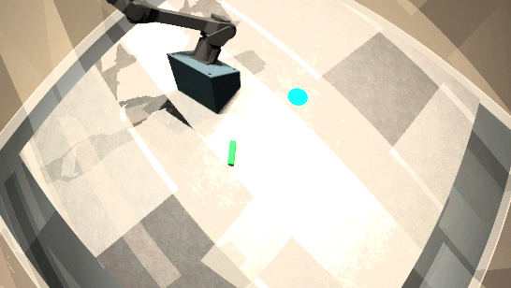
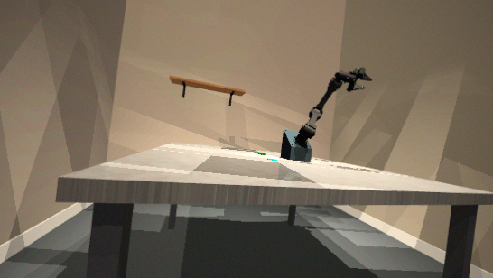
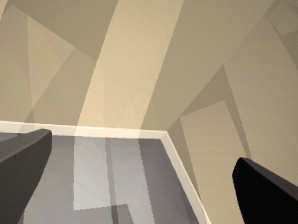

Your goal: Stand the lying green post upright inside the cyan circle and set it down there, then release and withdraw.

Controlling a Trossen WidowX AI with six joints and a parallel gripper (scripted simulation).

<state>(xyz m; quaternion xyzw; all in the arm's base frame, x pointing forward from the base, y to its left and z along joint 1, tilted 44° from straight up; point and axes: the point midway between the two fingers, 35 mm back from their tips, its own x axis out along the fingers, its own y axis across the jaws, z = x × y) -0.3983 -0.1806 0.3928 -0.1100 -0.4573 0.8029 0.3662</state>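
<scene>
Now: the green post 570 mm ahead of my gripper tip, 320 mm to the right of it and 550 mm below it. From my gripper tip the other things lie so: cyan circle (650 mm ahead, 70 mm to the right, 560 mm below).
</scene>
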